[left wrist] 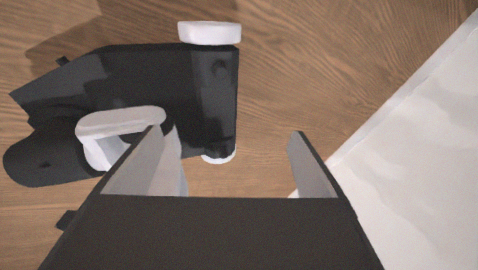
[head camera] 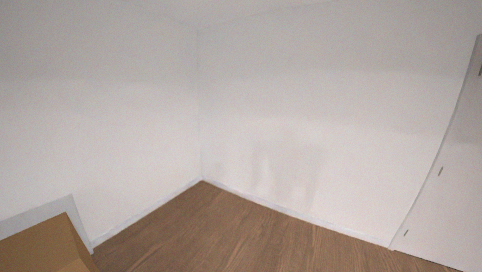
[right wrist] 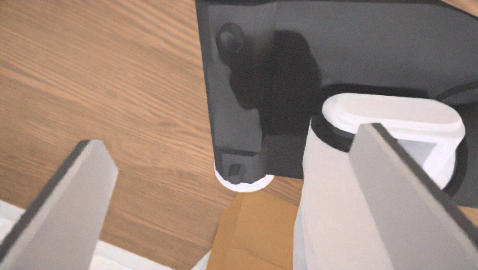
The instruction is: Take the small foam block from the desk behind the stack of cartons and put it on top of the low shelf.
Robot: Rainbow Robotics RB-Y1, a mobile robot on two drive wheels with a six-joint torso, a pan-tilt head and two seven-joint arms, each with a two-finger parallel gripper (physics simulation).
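Places are measured from the robot's base along level axes (x right, y down, z ahead), in centimetres.
Pixels of known places: left gripper, between the fingertips: (left wrist: 227,137); right gripper, between the fingertips: (right wrist: 232,147).
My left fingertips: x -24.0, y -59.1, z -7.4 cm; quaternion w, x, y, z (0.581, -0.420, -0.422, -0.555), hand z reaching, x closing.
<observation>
Behind a point stands the place of what it marks.
A brown carton (head camera: 35,245) {x -67.6, y -108.0, z 0.8 cm} (right wrist: 255,230) {x -51.6, y -18.4, z -5.2 cm} shows in part at the bottom left of the head view and at the bottom of the right wrist view. A pale grey flat surface (head camera: 35,214) {x -153.3, y -72.0, z 27.6 cm} shows behind the carton in the head view; I cannot tell if it is the desk. The foam block and the low shelf do not show in these views. My left gripper (left wrist: 227,137) {x -24.0, y -59.1, z -7.3 cm} is open, with its fingers wide apart and nothing between them. My right gripper (right wrist: 232,147) {x 25.7, y -58.8, z -9.1 cm} is open and empty too. Both hang above my own base and the floor, apart from the carton.
White walls meet in a corner ahead, above the wooden floor (head camera: 225,225) {x -25.7, y 0.0, z 112.4 cm}. A white door (head camera: 450,210) {x 190.1, y -66.7, z 72.6 cm} stands at the right. A white wall (left wrist: 425,150) {x 37.5, y -44.5, z 147.1 cm} is close on the right in the left wrist view. White edging (right wrist: 125,257) {x -142.1, y -4.2, z 86.7 cm} crosses the lower left of the right wrist view.
</observation>
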